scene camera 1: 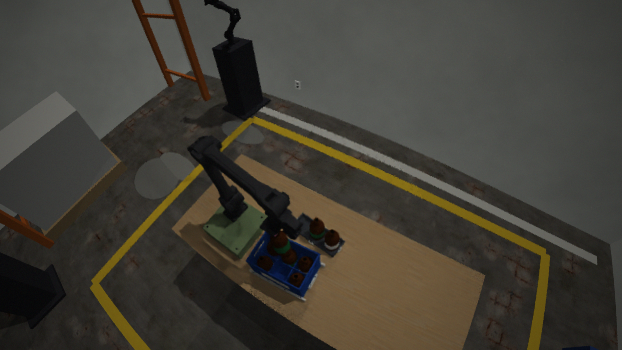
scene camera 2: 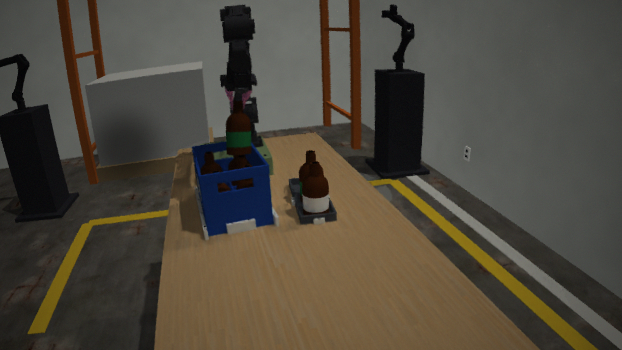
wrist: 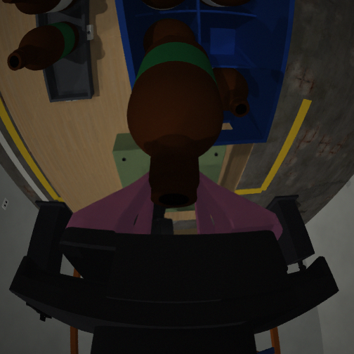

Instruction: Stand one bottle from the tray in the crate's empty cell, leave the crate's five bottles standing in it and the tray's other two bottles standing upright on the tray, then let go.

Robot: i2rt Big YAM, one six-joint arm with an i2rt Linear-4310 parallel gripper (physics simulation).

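Pixels of known places: gripper, fingertip midpoint: (scene camera 1: 272,230) (scene camera 2: 237,109); arm's base at its link origin: (scene camera 1: 235,210).
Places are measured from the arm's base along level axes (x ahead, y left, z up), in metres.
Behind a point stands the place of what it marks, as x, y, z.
Note:
My gripper (scene camera 2: 239,98) @[0.336, -0.030, 0.216] (wrist: 173,178) is shut on the neck of a brown bottle with a green band (scene camera 1: 281,243) @[0.394, -0.046, 0.192] (scene camera 2: 239,131) @[0.403, -0.031, 0.165] (wrist: 175,110). The bottle hangs roughly upright above the blue crate (scene camera 2: 235,210) @[0.542, -0.066, -0.013] (wrist: 255,127), over its tray-side column, and hides part of it. Brown bottles stand in the crate, among them one at a corner (scene camera 1: 264,262) @[0.343, -0.135, 0.066] (wrist: 232,90). The empty cell (scene camera 1: 280,270) @[0.384, -0.101, -0.066] (wrist: 222,42) is in the middle of the column away from the tray. On the dark tray (scene camera 1: 306,220) @[0.319, 0.201, -0.070] (scene camera 2: 327,217) @[0.556, 0.182, -0.061] (wrist: 70,87) stand a green-banded bottle (scene camera 1: 316,228) @[0.425, 0.149, 0.044] (wrist: 42,47) and a white-banded bottle (scene camera 1: 332,239) @[0.521, 0.144, 0.045] (scene camera 2: 315,192) @[0.543, 0.153, 0.013].
The crate and tray stand side by side on the wooden table (scene camera 1: 400,280) @[0.904, 0.185, -0.075] (scene camera 2: 300,280) @[0.800, 0.059, -0.075], with a gap between them. The arm's green base plate (scene camera 1: 235,230) @[0.080, -0.087, -0.005] (wrist: 122,160) lies close behind the crate. White brackets (scene camera 2: 241,226) @[0.552, -0.055, -0.057] sit at the crate's foot.

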